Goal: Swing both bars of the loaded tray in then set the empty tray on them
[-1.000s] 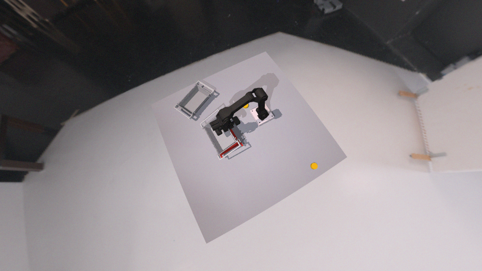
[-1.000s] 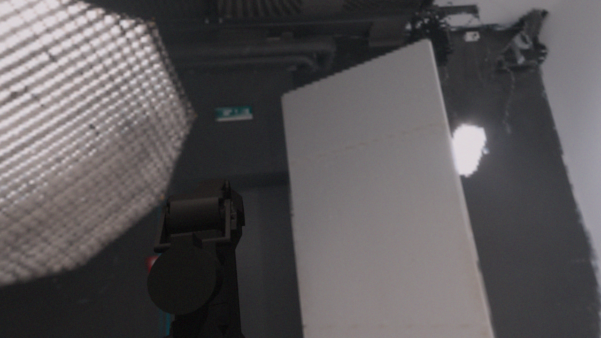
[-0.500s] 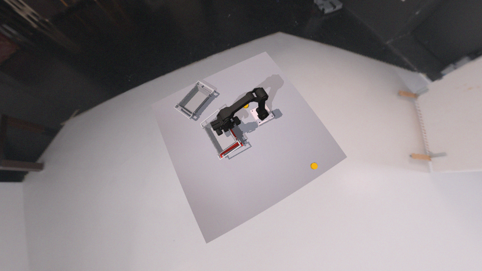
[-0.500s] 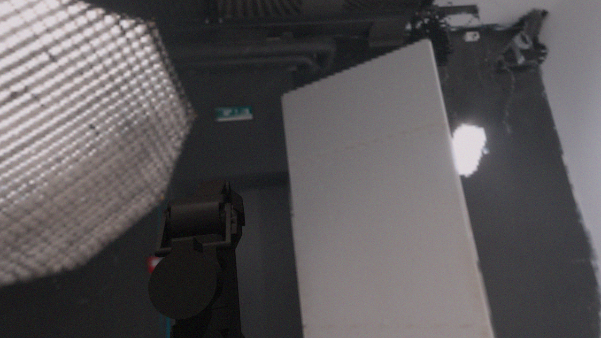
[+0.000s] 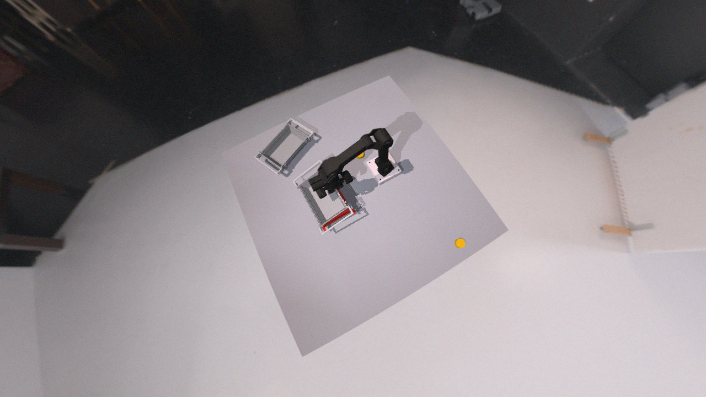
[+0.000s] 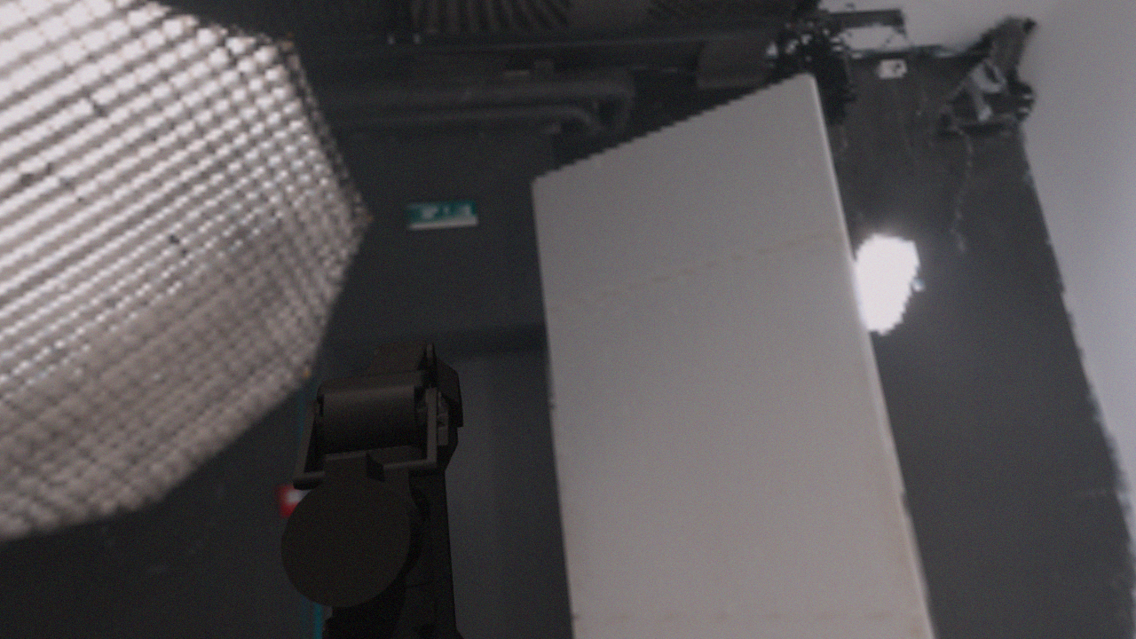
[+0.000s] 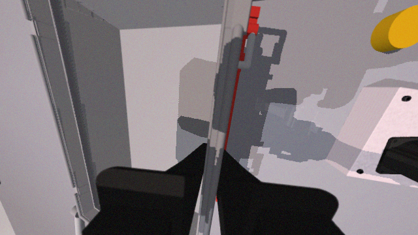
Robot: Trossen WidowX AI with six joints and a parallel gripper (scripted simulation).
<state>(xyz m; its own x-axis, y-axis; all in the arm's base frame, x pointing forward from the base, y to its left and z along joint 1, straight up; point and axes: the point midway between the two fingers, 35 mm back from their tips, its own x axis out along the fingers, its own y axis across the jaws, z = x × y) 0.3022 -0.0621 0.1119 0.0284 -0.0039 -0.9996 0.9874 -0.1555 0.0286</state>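
My gripper tip is now 80 mm short of the grey tray, 10 mm to the left of it and 10 mm below it.
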